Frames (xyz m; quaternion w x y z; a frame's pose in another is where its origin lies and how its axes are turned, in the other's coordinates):
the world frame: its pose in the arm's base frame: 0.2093 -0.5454 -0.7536 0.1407 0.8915 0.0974 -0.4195
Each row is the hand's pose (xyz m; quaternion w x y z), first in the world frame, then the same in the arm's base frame.
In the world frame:
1: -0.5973 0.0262 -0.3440 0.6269 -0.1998 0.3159 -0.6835
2: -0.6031 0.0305 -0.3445 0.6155 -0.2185 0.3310 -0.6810
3: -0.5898 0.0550 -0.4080 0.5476 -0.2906 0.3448 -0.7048
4: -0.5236 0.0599 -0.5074 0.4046 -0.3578 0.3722 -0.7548
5: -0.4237 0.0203 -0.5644 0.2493 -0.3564 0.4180 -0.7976
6: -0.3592 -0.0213 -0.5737 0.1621 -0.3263 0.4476 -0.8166
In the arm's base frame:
1: 0.0891 -0.4889 -0.0767 0.0512 -0.5967 -0.7987 0.0581
2: 0.0870 -0.4931 -0.0712 0.0365 -0.5905 -0.8053 0.0377
3: 0.1483 -0.4943 -0.0387 0.0069 0.5233 0.8521 0.0068
4: 0.2630 -0.4622 -0.0288 0.0230 0.3930 0.9148 0.0907
5: 0.3554 -0.4004 -0.0782 0.0225 -0.2698 -0.9436 -0.1905
6: 0.3905 -0.3545 -0.1296 0.0725 -0.2068 -0.9437 -0.2479

